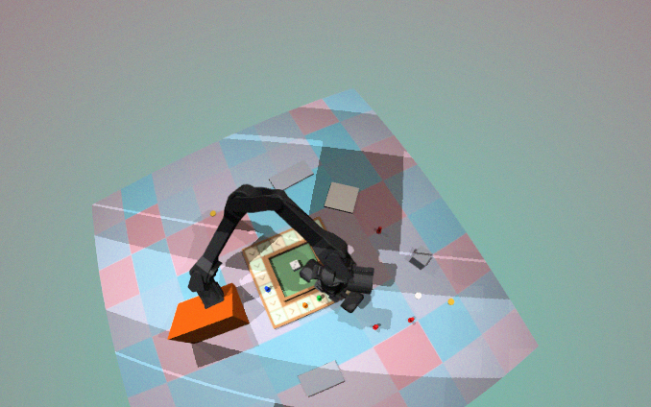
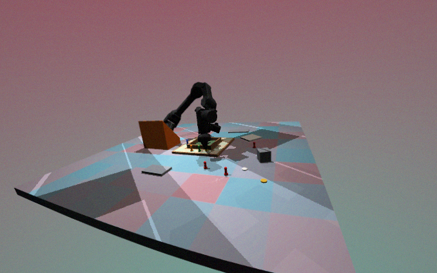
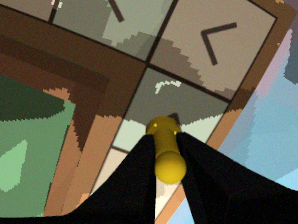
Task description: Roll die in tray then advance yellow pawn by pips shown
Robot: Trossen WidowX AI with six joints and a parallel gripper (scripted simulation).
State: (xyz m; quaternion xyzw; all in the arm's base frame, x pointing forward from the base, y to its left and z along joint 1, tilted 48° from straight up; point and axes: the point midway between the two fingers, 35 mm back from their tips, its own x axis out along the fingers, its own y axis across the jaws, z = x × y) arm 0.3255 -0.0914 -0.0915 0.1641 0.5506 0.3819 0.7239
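The green pawn is 40 mm behind my gripper tip. The rest, counted from my gripper tip: orange pawn 90 mm behind; then yellow pawn 10 mm above; then green tray 120 mm to the left, 50 mm behind, 20 mm below.
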